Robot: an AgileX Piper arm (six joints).
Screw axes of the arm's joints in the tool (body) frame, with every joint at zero. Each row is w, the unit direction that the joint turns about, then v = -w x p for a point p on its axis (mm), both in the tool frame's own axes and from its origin. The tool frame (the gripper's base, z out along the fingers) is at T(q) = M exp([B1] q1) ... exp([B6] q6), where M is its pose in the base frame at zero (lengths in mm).
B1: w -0.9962 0 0.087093 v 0 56.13 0
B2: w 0 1 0 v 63.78 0 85.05
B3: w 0 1 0 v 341.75 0 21.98
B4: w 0 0 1 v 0 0 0
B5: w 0 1 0 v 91 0 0
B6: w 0 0 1 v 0 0 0
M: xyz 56.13 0 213.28 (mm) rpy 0 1.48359 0 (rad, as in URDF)
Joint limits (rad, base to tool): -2.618..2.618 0..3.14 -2.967..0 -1.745..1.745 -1.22..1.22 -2.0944..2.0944
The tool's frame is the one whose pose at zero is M.
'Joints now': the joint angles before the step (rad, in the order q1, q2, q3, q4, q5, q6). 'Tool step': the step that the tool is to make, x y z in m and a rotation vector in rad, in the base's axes. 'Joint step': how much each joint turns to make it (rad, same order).
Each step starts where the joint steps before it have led.
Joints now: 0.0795, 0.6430, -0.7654, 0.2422, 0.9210, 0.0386
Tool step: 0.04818, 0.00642, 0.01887, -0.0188, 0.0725, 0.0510
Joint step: -0.0001, 0.2241, -0.1578, 0.0325, 0.0207, -0.0609
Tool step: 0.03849, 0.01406, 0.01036, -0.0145, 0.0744, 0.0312
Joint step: 0.0703, 0.1730, -0.1416, -0.0445, 0.0333, 0.0585
